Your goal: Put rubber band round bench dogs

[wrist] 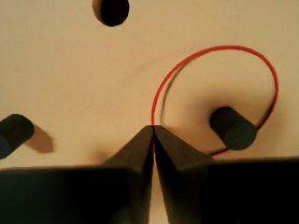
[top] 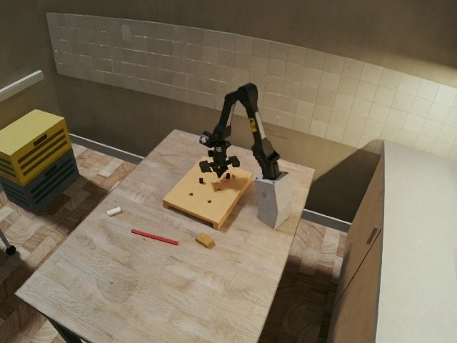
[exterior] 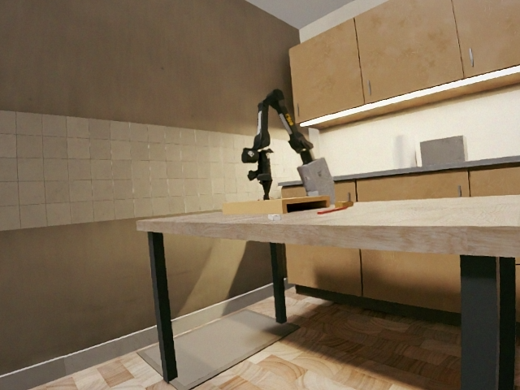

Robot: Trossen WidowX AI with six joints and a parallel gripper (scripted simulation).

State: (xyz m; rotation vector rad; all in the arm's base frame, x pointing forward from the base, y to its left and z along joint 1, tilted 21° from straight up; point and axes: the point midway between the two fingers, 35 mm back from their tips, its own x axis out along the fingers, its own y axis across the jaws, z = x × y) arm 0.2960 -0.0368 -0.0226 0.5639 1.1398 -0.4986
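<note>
The board lies 10 mm ahead of my hand, 60 mm to the left of it and 70 mm below it. Also, from my hand: red stick: 70 mm ahead, 430 mm to the left, 90 mm below; then white cylinder: 320 mm ahead, 410 mm to the left, 90 mm below; then tan block: 120 mm behind, 330 mm to the left, 90 mm below.
</note>
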